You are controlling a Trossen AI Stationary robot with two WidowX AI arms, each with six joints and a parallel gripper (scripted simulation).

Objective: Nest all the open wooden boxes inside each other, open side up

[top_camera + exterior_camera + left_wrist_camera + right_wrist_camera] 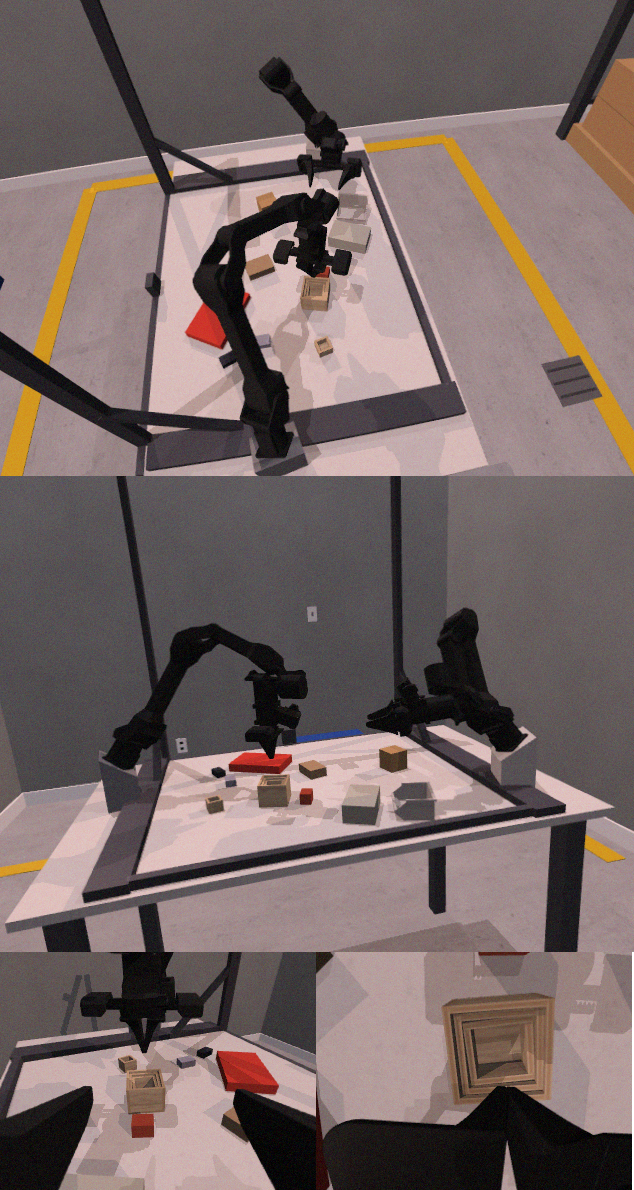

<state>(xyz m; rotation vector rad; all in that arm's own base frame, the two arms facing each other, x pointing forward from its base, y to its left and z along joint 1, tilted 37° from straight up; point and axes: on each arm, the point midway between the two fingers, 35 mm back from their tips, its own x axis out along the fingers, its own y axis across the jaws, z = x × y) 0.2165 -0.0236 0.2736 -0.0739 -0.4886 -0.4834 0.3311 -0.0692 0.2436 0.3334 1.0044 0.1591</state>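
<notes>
My left hand is 8 cm short of the grey open box, 6 cm to the right of it and 18 cm above it. From my left hand the other things lie so: grey closed block: 7 cm ahead, 6 cm to the right, 19 cm below; then red cube: 19 cm to the right, 19 cm below; then brown cube: 21 cm behind, 5 cm to the left, 18 cm below.
</notes>
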